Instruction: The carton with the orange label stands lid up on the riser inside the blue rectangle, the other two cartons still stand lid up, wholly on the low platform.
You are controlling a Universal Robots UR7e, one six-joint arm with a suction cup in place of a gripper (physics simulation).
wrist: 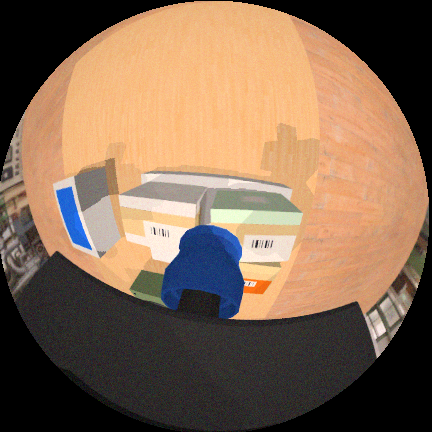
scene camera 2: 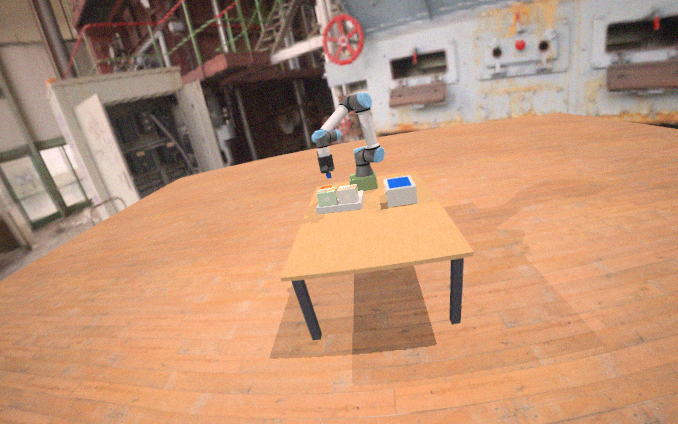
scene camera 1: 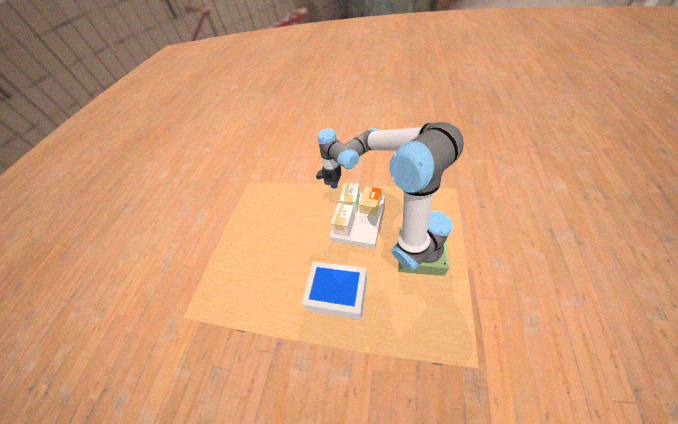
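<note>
The carton with the orange label [scene camera 1: 370,199] [scene camera 2: 326,187] [wrist: 257,286] stands lid up on the low platform [scene camera 1: 357,238] [scene camera 2: 340,209]. A pale green carton [scene camera 1: 349,194] [scene camera 2: 327,198] [wrist: 255,217] and a white carton [scene camera 1: 343,220] [scene camera 2: 348,194] [wrist: 162,210] also stand lid up on it. My gripper [scene camera 1: 334,186] [scene camera 2: 328,175] [wrist: 210,237], a blue suction cup, hangs above the cartons' level, near the green carton, and carries nothing. It hides part of the cartons in the wrist view. The riser [scene camera 1: 333,311] [scene camera 2: 401,198] [wrist: 103,225] bears the blue rectangle [scene camera 1: 334,286] [scene camera 2: 399,182] [wrist: 74,218], with no carton on it.
The arm's green base block [scene camera 1: 425,268] [scene camera 2: 363,182] [wrist: 147,286] stands beside the platform and the riser. The wooden table [scene camera 1: 250,260] [scene camera 2: 375,240] [wrist: 190,90] bears them all. The riser is taller than the low platform.
</note>
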